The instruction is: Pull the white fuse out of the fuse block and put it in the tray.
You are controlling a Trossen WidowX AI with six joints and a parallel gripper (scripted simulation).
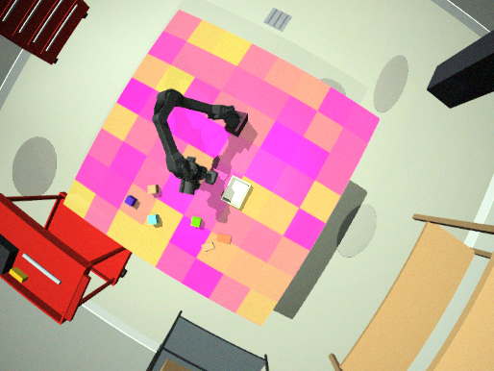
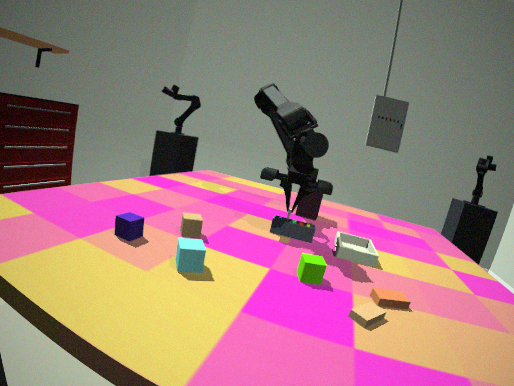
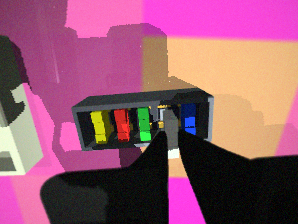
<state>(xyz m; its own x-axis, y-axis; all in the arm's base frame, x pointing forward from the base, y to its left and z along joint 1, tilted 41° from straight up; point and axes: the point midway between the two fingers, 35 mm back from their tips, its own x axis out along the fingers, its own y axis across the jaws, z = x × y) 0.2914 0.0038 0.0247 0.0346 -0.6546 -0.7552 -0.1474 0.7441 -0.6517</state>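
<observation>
Now: gripper tip 20 mm to the right of the green fuse and 40 mm above it. Also, from my gripper tip: white fuse 10 mm below; then blue fuse 20 mm to the right, 40 mm below; then red fuse 10 mm behind, 40 mm to the left, 40 mm below.
</observation>
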